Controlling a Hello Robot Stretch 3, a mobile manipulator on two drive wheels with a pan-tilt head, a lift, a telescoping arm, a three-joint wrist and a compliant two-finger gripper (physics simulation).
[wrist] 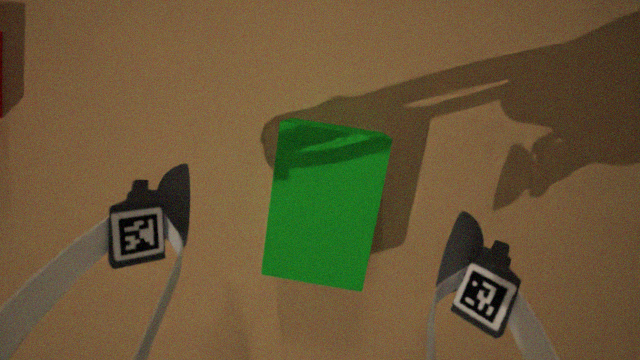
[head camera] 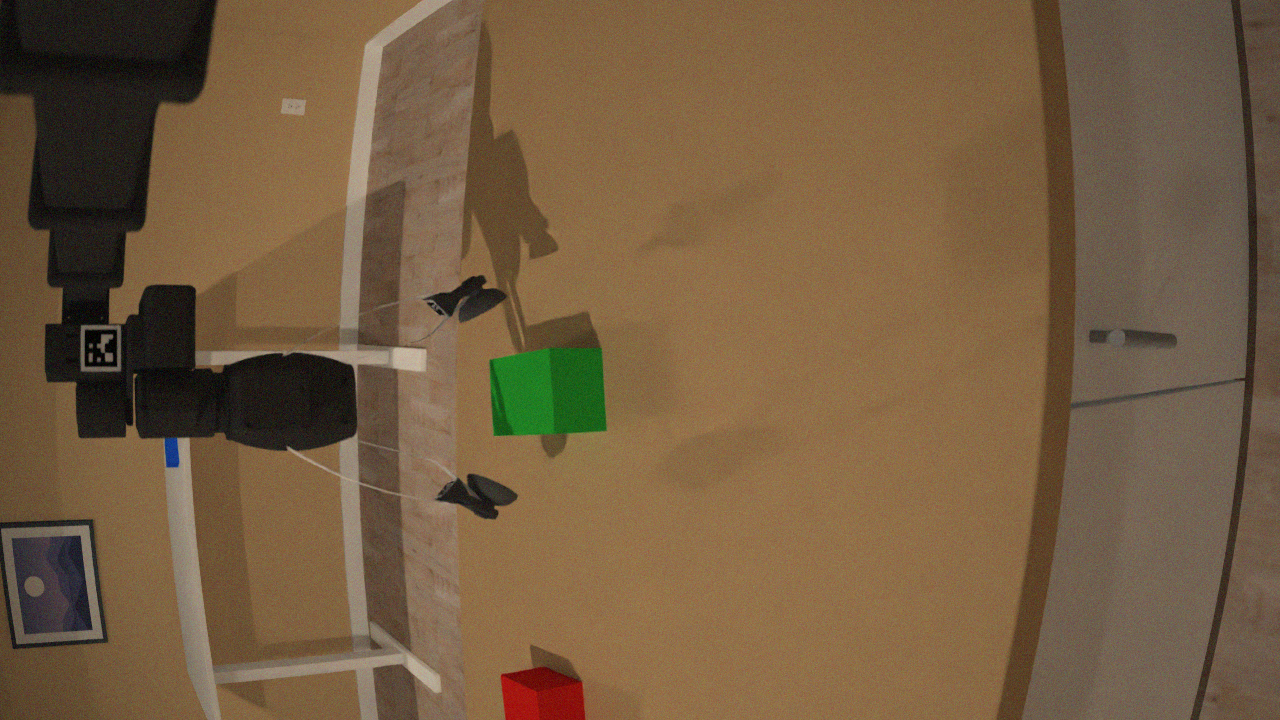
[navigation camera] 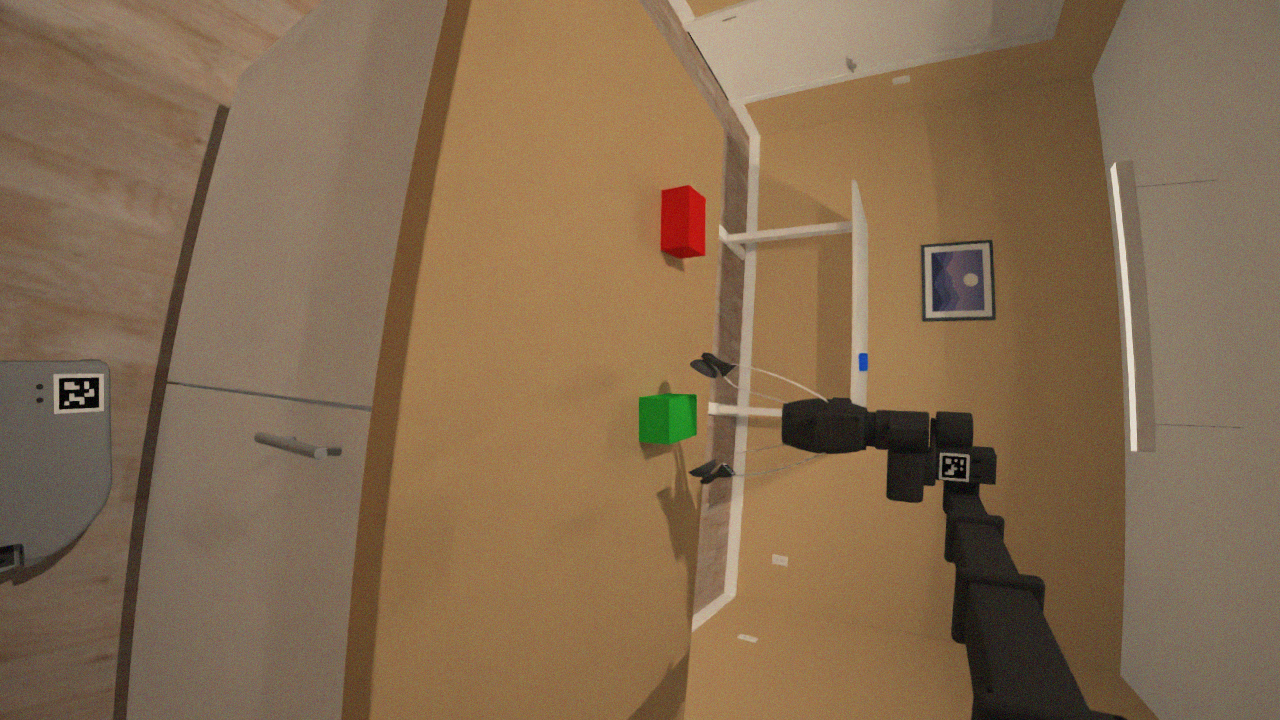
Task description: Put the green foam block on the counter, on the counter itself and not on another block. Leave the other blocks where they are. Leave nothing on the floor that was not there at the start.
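Frame: origin at the robot's base, x right, y ahead, z up, level; metres.
Seen in the pictures: gripper, fingertip midpoint: [head camera: 507, 397] [navigation camera: 690, 417].
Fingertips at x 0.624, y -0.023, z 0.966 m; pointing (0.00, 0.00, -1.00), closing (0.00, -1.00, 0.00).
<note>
Offsets run from my fingertips to a thing's top centre. Level surfaces: height alone.
The green foam block @(dz -0.011, dx +0.000, dy -0.002 m) [head camera: 577, 391] [navigation camera: 666, 419] [wrist: 325, 215] rests upright on the tan counter @(dz -0.056 m) [head camera: 805, 313] [navigation camera: 537, 358] [wrist: 150, 75]. My gripper [head camera: 492, 396] [navigation camera: 707, 418] [wrist: 319, 216] is open, pointing down above the block. Its two fingertips stand apart on either side, with a gap to the block on both sides. In the head and navigation views the fingertips are level with the block's top or higher, and they do not touch it. The gripper's shadow falls across the block and the counter.
A red block @(dz -0.011, dx +0.045, dy +0.284 m) [head camera: 544, 698] [navigation camera: 682, 222] [wrist: 1, 75] stands on the counter to one side, cut off in the head and wrist views. Beyond the counter's far edge is a white table @(dz -0.016 m) [head camera: 183, 537] [navigation camera: 859, 286] with a small blue thing [head camera: 171, 452] [navigation camera: 862, 361] on it.
</note>
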